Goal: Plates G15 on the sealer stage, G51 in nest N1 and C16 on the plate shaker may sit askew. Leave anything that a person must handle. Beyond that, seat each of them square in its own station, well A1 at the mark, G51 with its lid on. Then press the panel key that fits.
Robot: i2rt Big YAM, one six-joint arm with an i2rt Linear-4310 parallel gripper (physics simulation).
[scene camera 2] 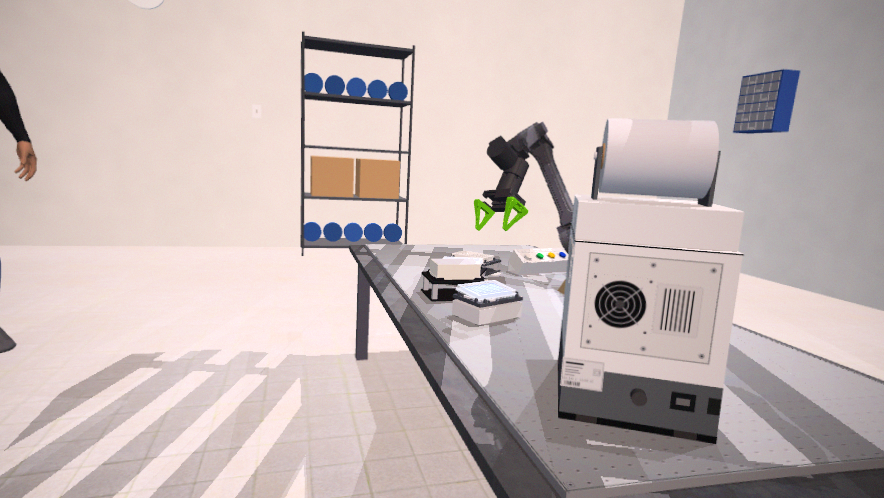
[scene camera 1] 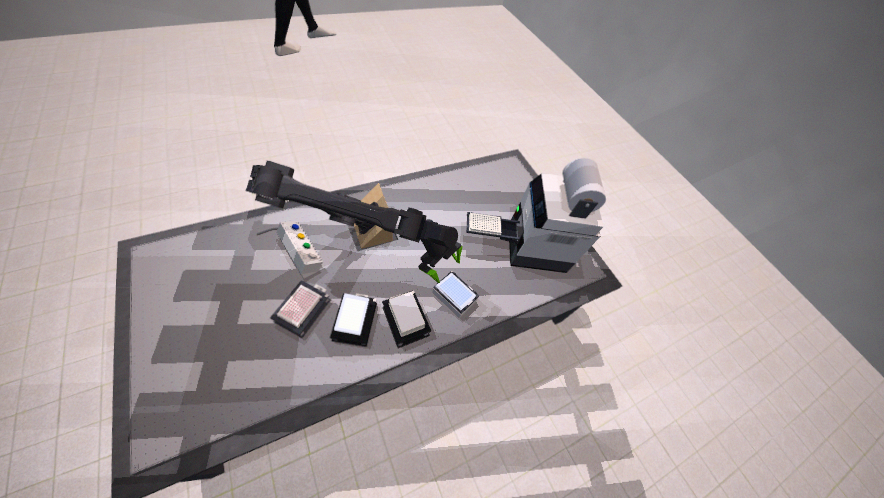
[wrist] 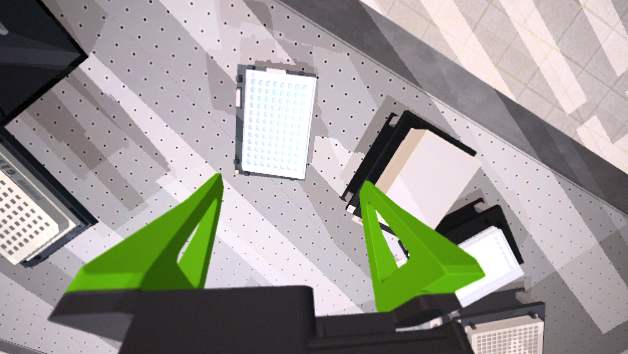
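Note:
My gripper (scene camera 1: 448, 270) (scene camera 2: 493, 228) (wrist: 296, 183) is open and empty, high above the table near the plate shaker. Pale blue plate C16 (scene camera 1: 455, 290) (scene camera 2: 487, 290) (wrist: 277, 125) lies on the shaker (scene camera 2: 486, 311), ahead of the fingertips in the wrist view; a small skew cannot be told. Plate G15 (scene camera 1: 484, 223) (wrist: 22, 227) lies on the sealer stage (scene camera 1: 510, 229), roughly in line with it; its label partly shows in the wrist view. White plate G51 (scene camera 1: 353, 314) (wrist: 492, 265) sits in black nest N1 (scene camera 1: 353, 340); its lid cannot be made out clearly. The key panel (scene camera 1: 301, 249) (scene camera 2: 535, 263) has blue, yellow, green and white keys.
A tall beige-white block (scene camera 1: 408, 313) (scene camera 2: 455, 267) (wrist: 425, 175) sits in the nest between N1 and the shaker. A pinkish plate (scene camera 1: 301, 304) (wrist: 507, 337) sits in the far left nest. The sealer (scene camera 1: 556, 228) (scene camera 2: 649, 309) stands at the right. A person (scene camera 1: 284, 27) stands beyond the table.

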